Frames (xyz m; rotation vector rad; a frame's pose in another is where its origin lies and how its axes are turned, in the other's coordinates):
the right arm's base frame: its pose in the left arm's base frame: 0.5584 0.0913 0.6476 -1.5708 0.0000 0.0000
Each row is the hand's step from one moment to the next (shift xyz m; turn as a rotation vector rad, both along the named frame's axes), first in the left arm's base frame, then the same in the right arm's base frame.
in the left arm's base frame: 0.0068 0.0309 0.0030 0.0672 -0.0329 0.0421
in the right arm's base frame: 0.0068 -0.0030 0.0309 0.0672 -0.0421 -0.0329
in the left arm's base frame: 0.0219 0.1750 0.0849 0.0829 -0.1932 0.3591
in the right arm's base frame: 0.0219 -0.0849 0.1750 0.0829 -0.3591 -0.1932
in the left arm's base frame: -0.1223 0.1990 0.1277 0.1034 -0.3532 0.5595
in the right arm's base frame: -0.1223 -0.1277 0.1990 0.1034 -0.5595 -0.3532
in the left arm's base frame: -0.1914 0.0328 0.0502 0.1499 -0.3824 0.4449
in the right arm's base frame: -0.1914 -0.0502 0.0328 0.1499 -0.4449 -0.3824
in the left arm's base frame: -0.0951 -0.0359 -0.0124 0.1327 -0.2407 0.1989
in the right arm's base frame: -0.0951 0.0124 -0.0359 0.1327 -0.1989 -0.2407
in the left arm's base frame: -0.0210 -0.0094 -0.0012 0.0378 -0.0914 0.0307
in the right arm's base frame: -0.0210 0.0012 -0.0094 0.0378 -0.0307 -0.0914
